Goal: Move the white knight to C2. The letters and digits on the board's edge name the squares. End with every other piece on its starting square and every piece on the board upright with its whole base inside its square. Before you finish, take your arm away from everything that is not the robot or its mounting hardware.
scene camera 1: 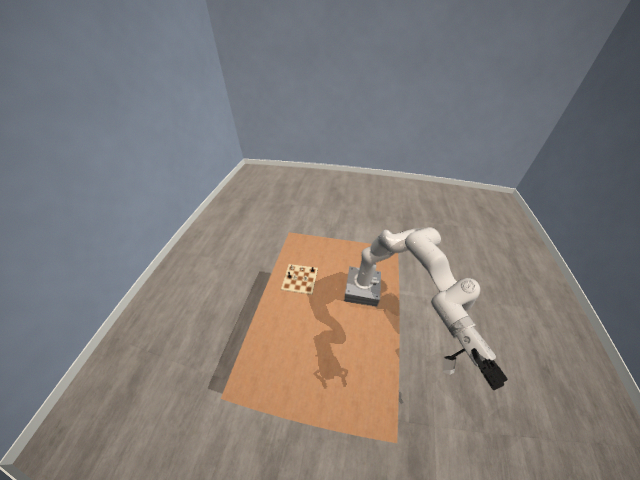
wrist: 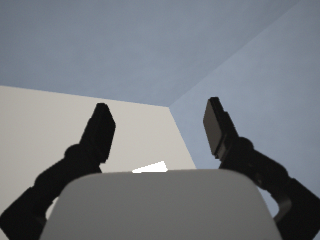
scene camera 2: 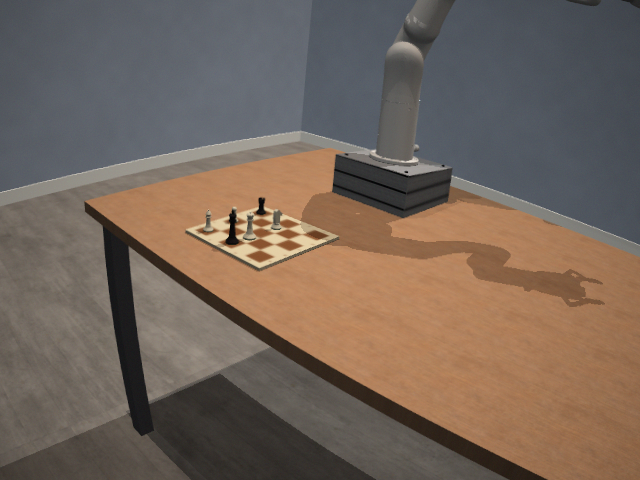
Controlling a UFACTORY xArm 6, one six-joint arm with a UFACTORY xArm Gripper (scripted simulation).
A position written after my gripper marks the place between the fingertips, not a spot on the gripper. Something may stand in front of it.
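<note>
From scene camera 1 I can see my gripper [scene camera 1: 501, 385] and a chessboard [scene camera 1: 300, 285]. Scene camera 2 shows the chessboard [scene camera 2: 270, 247] too. Then there's the wrist view, which shows my gripper [wrist: 158, 111], but the chessboard is out of frame in the wrist view.
</note>
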